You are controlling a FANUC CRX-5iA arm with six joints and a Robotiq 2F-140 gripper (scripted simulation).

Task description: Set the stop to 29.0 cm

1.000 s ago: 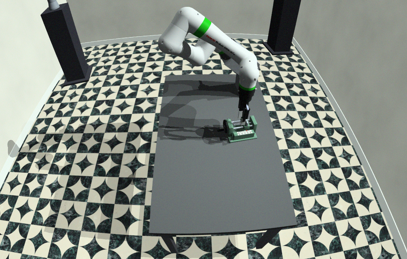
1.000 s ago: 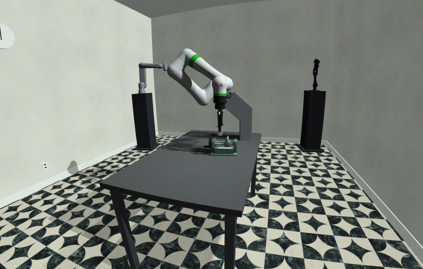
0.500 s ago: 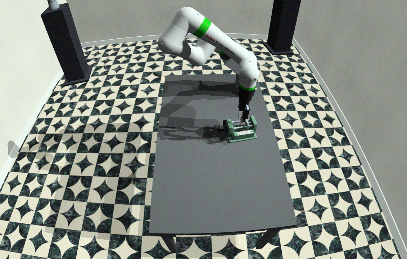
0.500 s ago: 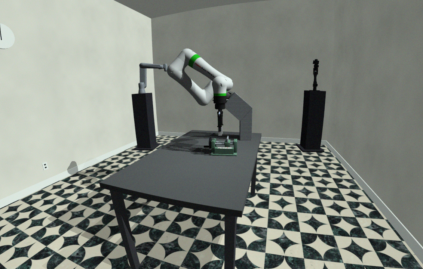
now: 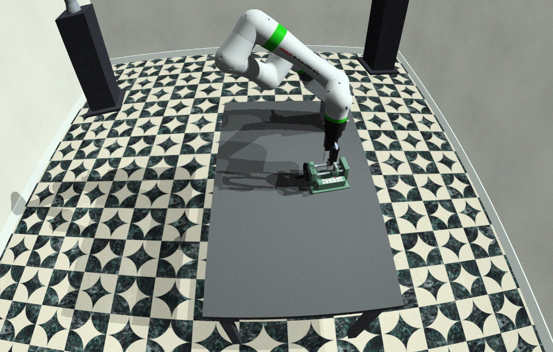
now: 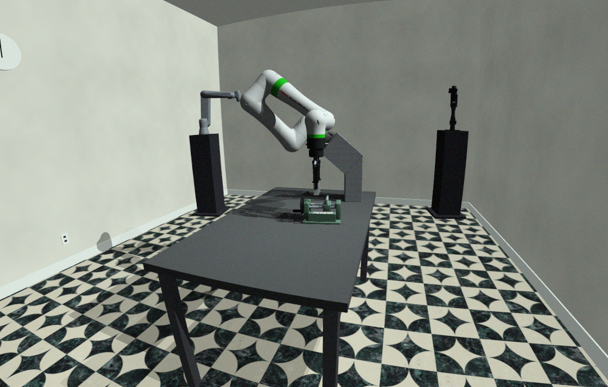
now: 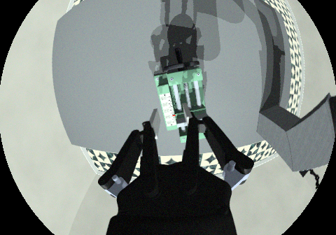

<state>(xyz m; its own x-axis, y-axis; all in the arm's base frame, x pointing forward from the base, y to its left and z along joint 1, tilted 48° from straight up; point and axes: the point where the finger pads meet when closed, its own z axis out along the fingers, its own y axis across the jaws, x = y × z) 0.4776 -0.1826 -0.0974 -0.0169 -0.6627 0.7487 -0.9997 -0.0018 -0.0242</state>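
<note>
My hand is 50 mm past the black handwheel, 100 mm to the left of it and 140 mm above it. The rest, counted from my hand: green stop fixture (30 mm behind, 50 mm to the left, 100 mm below).
</note>
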